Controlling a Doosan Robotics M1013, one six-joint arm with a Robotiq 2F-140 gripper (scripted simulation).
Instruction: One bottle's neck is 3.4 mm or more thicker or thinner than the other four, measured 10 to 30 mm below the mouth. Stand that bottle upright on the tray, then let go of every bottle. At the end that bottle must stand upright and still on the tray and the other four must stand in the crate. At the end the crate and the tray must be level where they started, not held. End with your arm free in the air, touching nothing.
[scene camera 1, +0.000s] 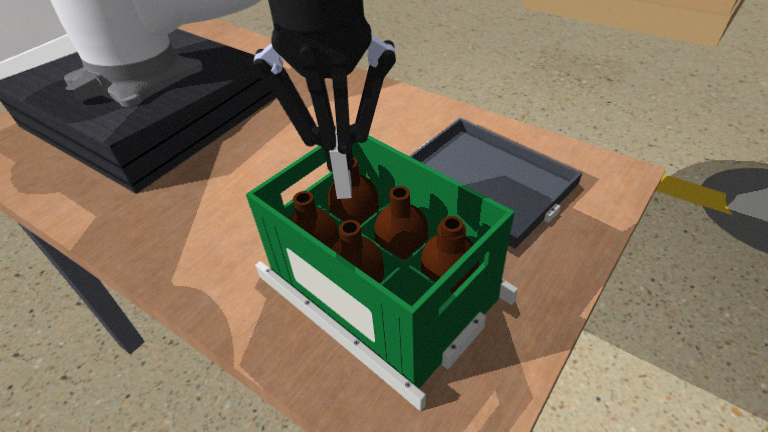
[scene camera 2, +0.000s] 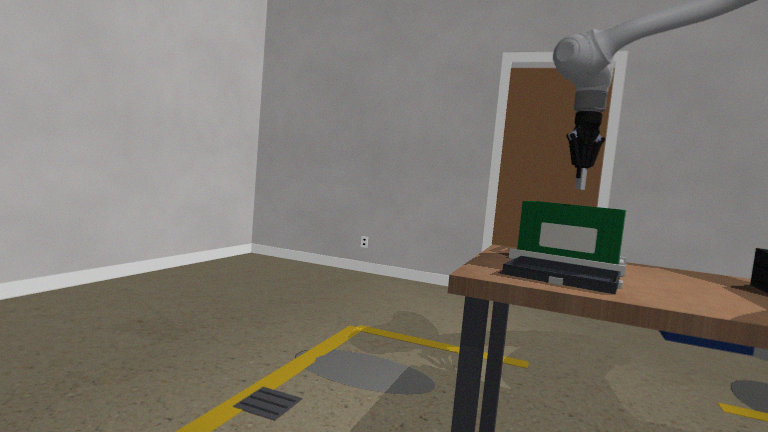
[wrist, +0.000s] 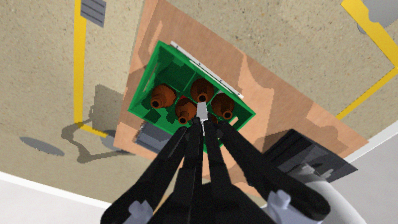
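My gripper (scene camera 1: 344, 190) is visible, with further views of the gripper (scene camera 2: 579, 189) and, from the wrist, of the gripper (wrist: 202, 108). The scene also contains a bottle (scene camera 1: 364, 202) and another bottle (scene camera 1: 321, 225). A crate (scene camera 1: 412, 339) is present; further views show the crate (scene camera 2: 575, 231) and, from the wrist, the crate (wrist: 174, 69). A dark grey tray (scene camera 1: 517, 177) is visible too, with a further view of the tray (scene camera 2: 603, 280).
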